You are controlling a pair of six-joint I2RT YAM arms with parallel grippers.
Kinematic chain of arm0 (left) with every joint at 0, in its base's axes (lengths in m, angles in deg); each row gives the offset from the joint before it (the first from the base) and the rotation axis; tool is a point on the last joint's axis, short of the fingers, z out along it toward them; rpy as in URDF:
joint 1: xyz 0 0 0.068 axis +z
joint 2: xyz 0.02 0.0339 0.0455 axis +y
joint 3: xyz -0.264 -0.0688 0 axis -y
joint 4: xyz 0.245 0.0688 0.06 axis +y
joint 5: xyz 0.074 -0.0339 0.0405 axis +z
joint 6: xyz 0.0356 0 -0.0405 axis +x
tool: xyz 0 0 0 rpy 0 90 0
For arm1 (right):
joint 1: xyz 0 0 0.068 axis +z
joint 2: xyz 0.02 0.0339 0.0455 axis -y
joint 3: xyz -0.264 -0.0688 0 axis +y
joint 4: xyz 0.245 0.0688 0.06 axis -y
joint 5: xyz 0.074 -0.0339 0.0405 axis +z
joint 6: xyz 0.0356 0 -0.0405 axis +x
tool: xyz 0 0 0 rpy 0 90 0
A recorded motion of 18 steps. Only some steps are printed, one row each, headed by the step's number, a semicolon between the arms.
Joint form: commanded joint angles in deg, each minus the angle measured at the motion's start. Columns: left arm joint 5, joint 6, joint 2, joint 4, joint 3, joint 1; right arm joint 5, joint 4, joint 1, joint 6, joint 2, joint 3.
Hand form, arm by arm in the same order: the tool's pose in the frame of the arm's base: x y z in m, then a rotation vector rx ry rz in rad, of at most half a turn. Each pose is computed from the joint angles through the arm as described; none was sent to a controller.
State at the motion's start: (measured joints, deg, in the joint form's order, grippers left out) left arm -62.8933 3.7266 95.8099 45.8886 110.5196 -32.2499; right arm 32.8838 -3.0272 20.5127 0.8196 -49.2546 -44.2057
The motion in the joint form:
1: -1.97 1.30 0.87 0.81 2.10 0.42; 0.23 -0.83 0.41 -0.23 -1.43 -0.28
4: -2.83 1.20 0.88 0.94 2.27 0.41; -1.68 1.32 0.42 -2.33 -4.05 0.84
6: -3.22 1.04 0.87 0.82 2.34 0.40; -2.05 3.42 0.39 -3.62 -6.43 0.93
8: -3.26 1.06 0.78 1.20 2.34 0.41; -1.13 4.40 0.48 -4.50 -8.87 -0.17
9: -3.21 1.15 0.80 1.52 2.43 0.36; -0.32 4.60 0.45 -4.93 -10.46 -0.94
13: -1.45 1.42 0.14 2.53 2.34 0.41; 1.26 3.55 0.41 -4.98 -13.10 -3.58
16: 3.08 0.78 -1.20 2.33 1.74 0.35; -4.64 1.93 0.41 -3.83 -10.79 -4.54
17: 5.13 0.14 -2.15 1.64 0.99 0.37; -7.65 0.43 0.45 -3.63 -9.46 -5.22
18: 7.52 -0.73 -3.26 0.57 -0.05 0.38; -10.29 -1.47 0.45 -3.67 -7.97 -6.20
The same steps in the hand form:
1: 0.2773 -0.2101 0.4551 1.2847 1.6272 -1.4621; 0.1845 0.0914 0.3328 -0.7291 1.6253 0.7752
4: 0.2766 -0.2099 0.4560 1.2908 1.6192 -1.4784; 0.1954 0.0945 0.3209 -0.7339 1.6452 0.7249
6: 0.2763 -0.2099 0.4567 1.2930 1.6139 -1.4857; 0.2043 0.0975 0.3157 -0.7465 1.6430 0.7040
8: 0.2756 -0.2094 0.4567 1.2925 1.6185 -1.4882; 0.2124 0.1016 0.3154 -0.7710 1.6368 0.7094
9: 0.2752 -0.2096 0.4566 1.2932 1.6218 -1.4887; 0.2176 0.1039 0.3145 -0.7863 1.6398 0.7183
13: 0.2724 -0.2069 0.4580 1.2798 1.6442 -1.4569; 0.2265 0.1080 0.3187 -0.8053 1.6495 0.7454
16: 0.2687 -0.2035 0.4614 1.2383 1.6810 -1.3766; 0.2210 0.1025 0.3305 -0.7187 1.6605 0.6627
17: 0.2664 -0.2012 0.4631 1.2143 1.6933 -1.3411; 0.2171 0.0994 0.3369 -0.6795 1.6667 0.6181
18: 0.2641 -0.1987 0.4647 1.1839 1.7061 -1.3012; 0.2120 0.0959 0.3450 -0.6471 1.6677 0.5760

